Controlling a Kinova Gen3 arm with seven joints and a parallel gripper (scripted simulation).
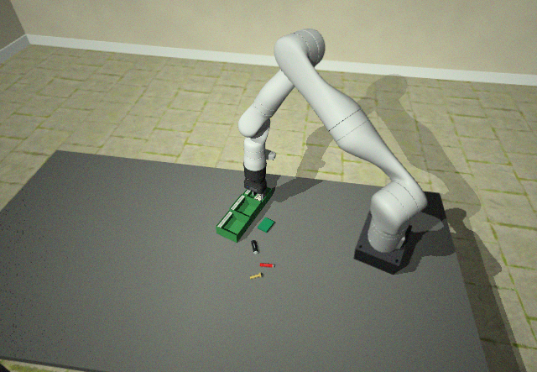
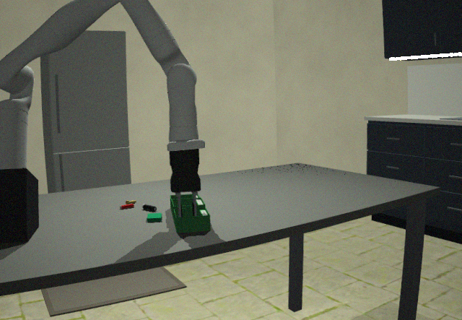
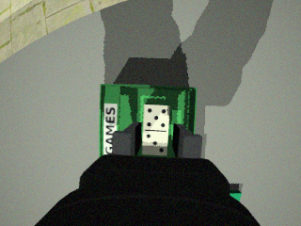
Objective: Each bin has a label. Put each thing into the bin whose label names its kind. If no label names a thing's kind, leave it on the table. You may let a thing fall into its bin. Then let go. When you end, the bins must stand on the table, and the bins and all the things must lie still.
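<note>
My hand is 30 mm above the white domino-like tile. Also, from my hand: green block 120 mm to the left, 50 mm behind, 40 mm below; then green three-compartment bin 80 mm to the left, 30 mm ahead, 20 mm below; then black battery 220 mm to the left, 40 mm below, 30 mm behind.
</note>
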